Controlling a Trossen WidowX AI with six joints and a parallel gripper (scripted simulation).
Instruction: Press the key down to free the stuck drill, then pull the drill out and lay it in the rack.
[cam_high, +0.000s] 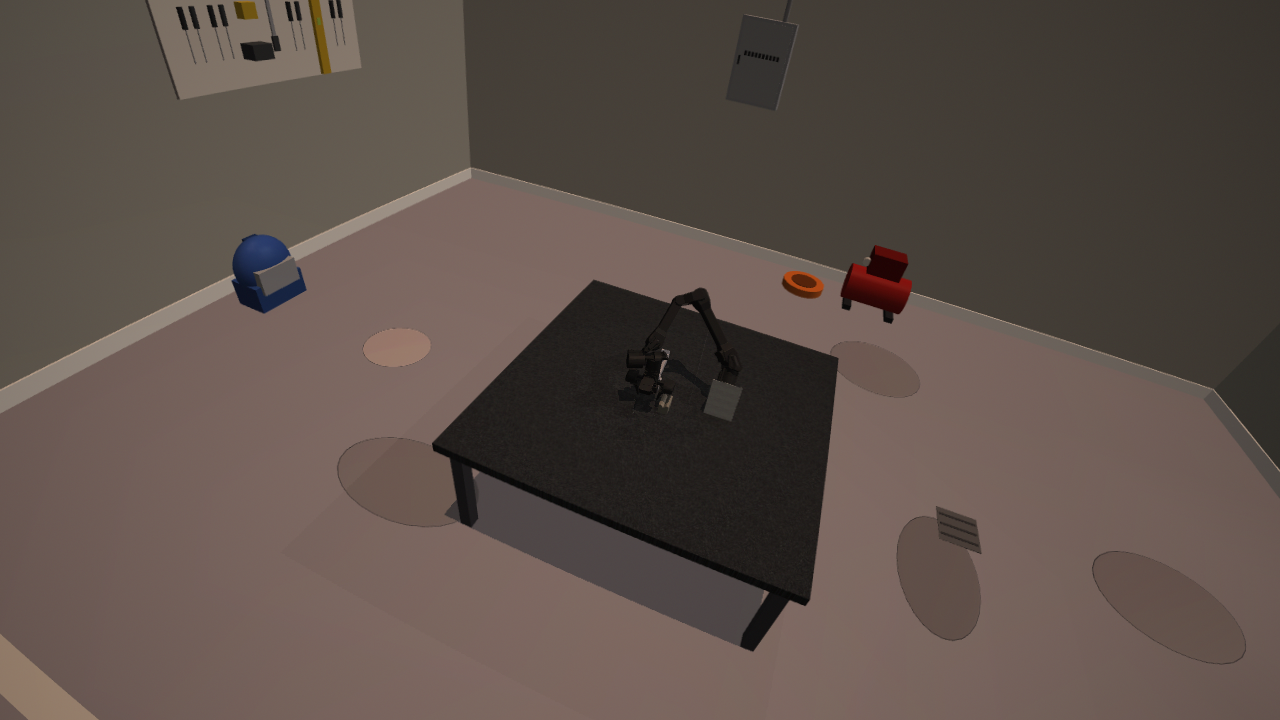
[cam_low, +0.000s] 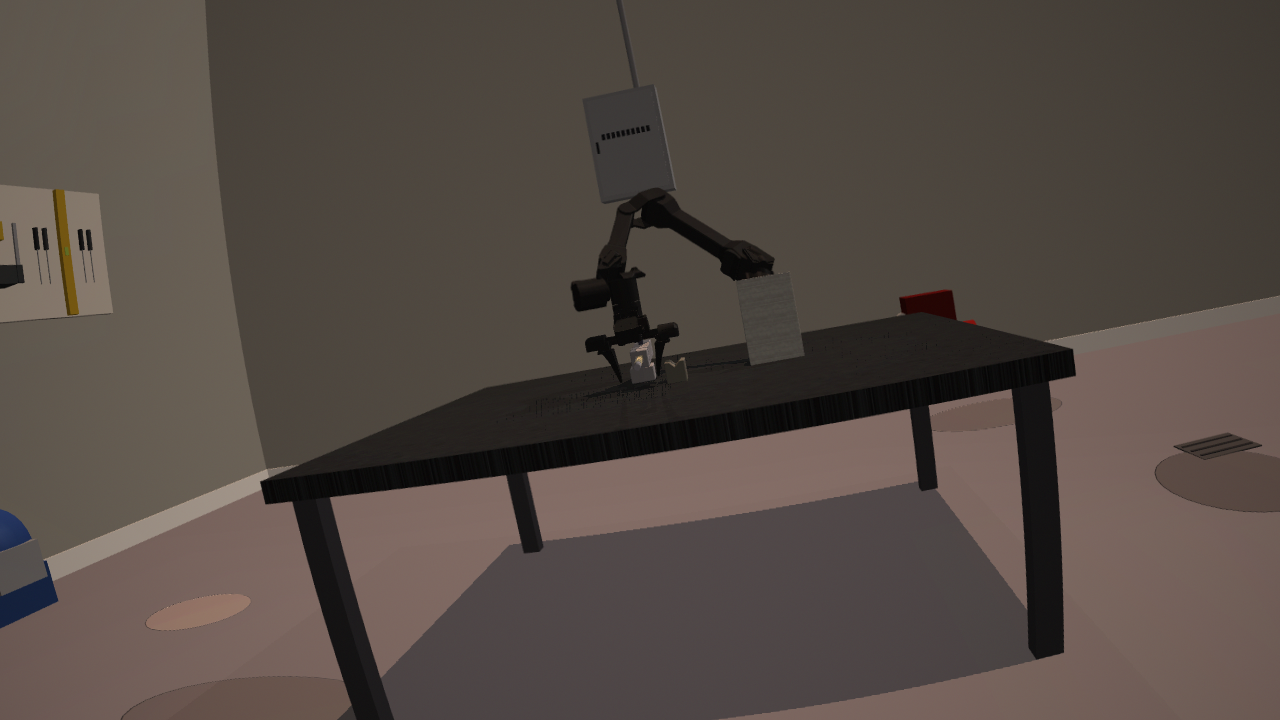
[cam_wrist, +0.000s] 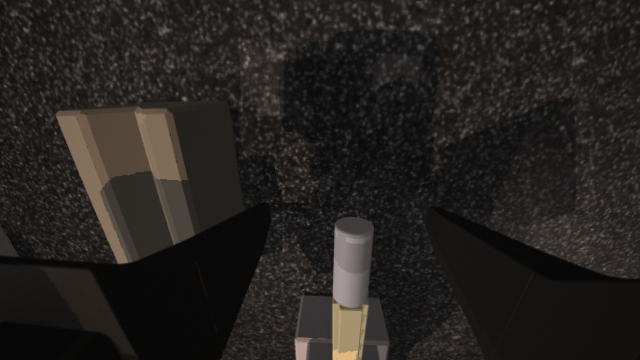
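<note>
Right now the v-shaped rack is 7 cm behind my gripper tip, 2 cm to the left of it and 1 cm above it. The rest, counted from my gripper tip: thin dark drill: 18 cm to the right, 4 cm above, 1 cm behind; then grey block: 15 cm to the right, 3 cm above, 1 cm behind.
</note>
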